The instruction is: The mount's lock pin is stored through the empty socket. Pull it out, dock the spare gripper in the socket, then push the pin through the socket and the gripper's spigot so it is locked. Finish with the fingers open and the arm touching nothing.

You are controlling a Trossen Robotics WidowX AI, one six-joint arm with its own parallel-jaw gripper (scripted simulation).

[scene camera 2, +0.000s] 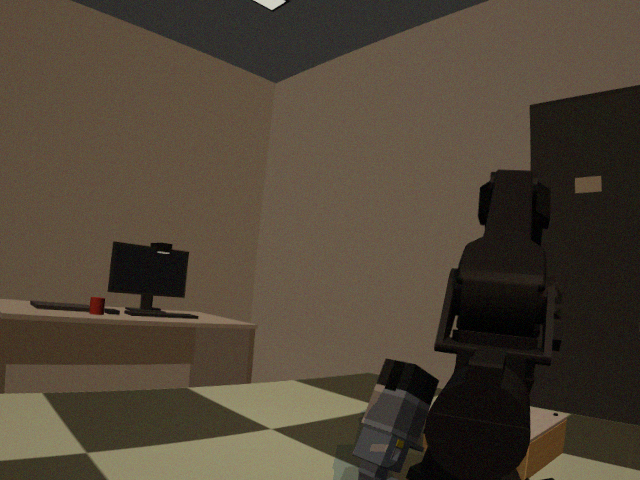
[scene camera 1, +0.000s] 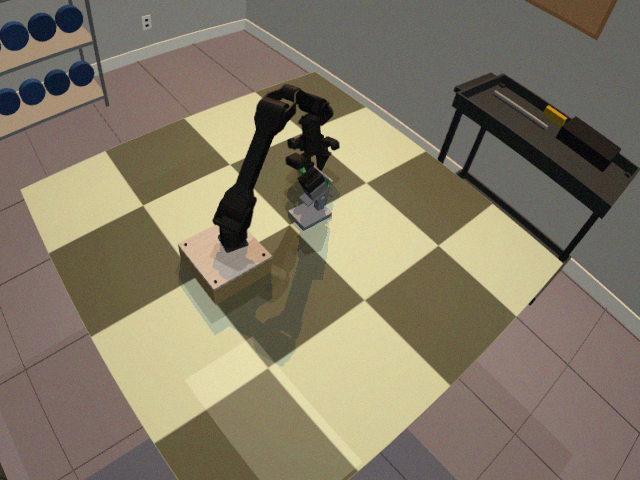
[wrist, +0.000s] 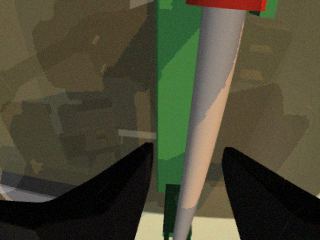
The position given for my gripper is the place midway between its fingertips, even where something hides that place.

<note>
In view: my gripper (scene camera 1: 315,174) and a spare gripper (scene camera 2: 400,402).
My gripper is seen too in the wrist view (wrist: 188,152). The wrist view does not show the spare gripper: it is out of frame.
</note>
